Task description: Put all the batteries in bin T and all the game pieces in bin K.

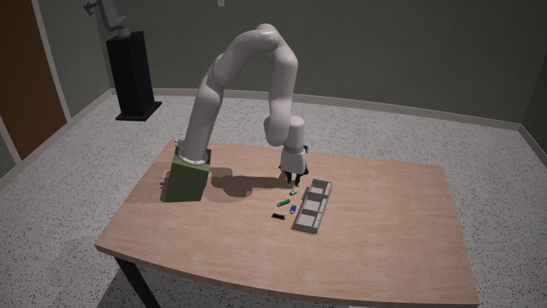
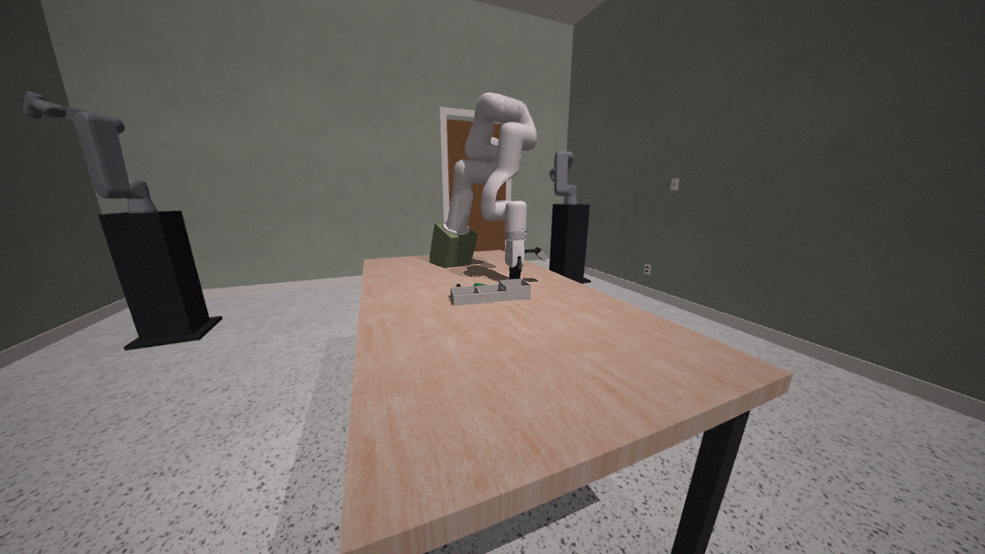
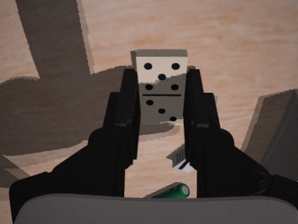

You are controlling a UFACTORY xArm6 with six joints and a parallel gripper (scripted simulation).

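The green battery is 20 mm behind my hand, 130 mm to the right of it and 20 mm below it. From my hand the other things lie so: grey object: 10 mm ahead, 70 mm to the right, 10 mm below; blue item: 20 mm ahead, 170 mm to the right, 20 mm below; white domino: 20 mm below.
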